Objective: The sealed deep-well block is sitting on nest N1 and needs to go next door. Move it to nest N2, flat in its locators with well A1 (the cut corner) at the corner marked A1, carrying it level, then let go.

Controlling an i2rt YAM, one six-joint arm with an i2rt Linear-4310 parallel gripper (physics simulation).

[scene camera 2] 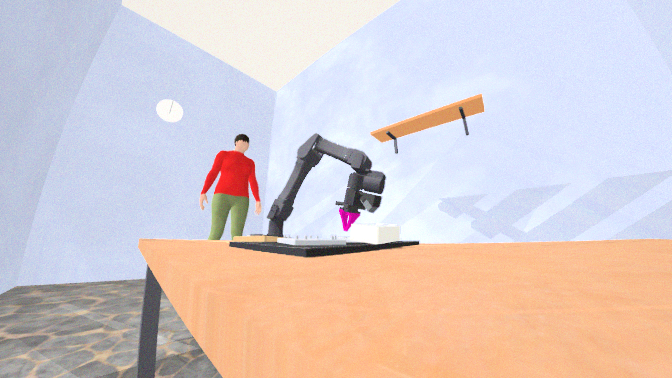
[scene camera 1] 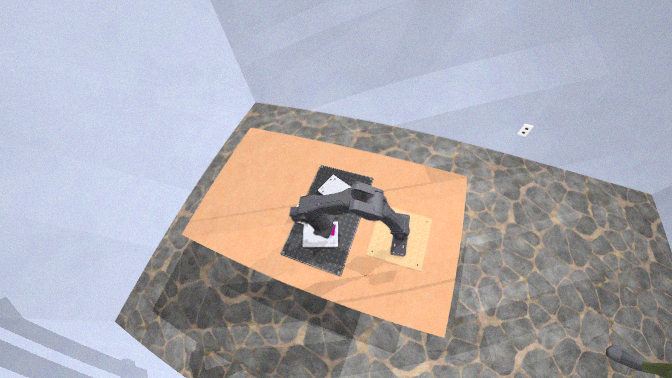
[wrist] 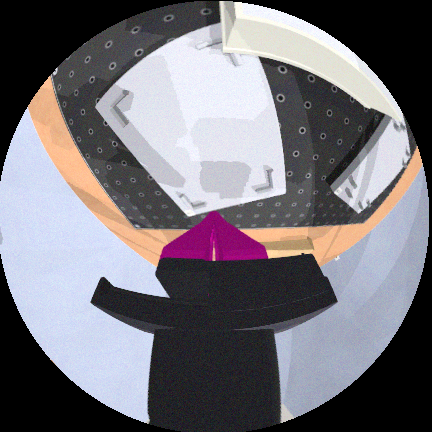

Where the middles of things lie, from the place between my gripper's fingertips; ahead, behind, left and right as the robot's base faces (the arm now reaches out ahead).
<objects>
Right now the white nest plate [wrist: 202, 122] is 60 mm ahead of my hand and 30 mm below it. Also, from my hand: white block [scene camera 2: 374, 233]: 160 mm ahead, 100 mm to the right, 10 mm below.
</objects>
